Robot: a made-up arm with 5 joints.
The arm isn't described. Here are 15 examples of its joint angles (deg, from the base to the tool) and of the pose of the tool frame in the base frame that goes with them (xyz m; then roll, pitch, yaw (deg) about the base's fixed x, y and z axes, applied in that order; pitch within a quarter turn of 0, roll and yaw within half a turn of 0).
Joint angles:
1: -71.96 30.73 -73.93 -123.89 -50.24
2: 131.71 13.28 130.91 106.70 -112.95
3: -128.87 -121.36 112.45 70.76 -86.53
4: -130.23 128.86 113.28 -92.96 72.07
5: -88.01 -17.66 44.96 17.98 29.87
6: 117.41 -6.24 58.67 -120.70 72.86
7: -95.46 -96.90 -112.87 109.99 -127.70
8: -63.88 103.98 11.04 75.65 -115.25
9: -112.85 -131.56 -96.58 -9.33 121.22
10: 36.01 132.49 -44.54 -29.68 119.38
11: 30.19 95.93 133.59 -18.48 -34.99
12: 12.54 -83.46 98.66 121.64 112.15
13: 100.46 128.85 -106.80 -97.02 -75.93
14: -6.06 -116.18 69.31 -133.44 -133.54
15: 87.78 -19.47 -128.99 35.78 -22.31
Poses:
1: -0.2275 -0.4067 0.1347 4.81 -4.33 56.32
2: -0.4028 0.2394 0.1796 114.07 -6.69 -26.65
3: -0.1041 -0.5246 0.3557 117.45 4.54 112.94
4: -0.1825 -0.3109 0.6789 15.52 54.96 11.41
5: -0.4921 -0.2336 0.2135 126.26 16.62 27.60
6: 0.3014 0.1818 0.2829 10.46 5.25 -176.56
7: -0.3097 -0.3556 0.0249 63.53 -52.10 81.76
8: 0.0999 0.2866 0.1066 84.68 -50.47 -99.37
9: -0.2916 0.2245 0.5261 78.85 24.89 -92.01
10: 0.2990 -0.0570 0.1401 143.35 12.22 131.91
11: 0.0572 0.5666 0.1784 142.03 -2.12 -84.76
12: -0.3494 0.3598 -0.0234 110.41 -35.43 -82.61
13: 0.2806 -0.0126 0.2742 18.60 51.77 177.43
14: -0.4439 -0.1797 0.1425 49.49 -28.16 62.52
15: 0.2126 -0.0326 0.4133 -119.86 18.13 163.18
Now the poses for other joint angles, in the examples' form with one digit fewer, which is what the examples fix.
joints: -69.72 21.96 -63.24 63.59 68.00
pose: 0.247 0.210 0.133 -172.7 -3.9 -123.9
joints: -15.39 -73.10 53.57 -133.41 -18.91
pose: -0.170 -0.357 0.148 156.3 -21.7 108.1
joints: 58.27 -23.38 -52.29 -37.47 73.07
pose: -0.522 -0.032 0.121 11.5 -27.4 1.0
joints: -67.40 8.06 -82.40 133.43 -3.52
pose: 0.249 -0.316 0.276 100.9 19.3 148.3
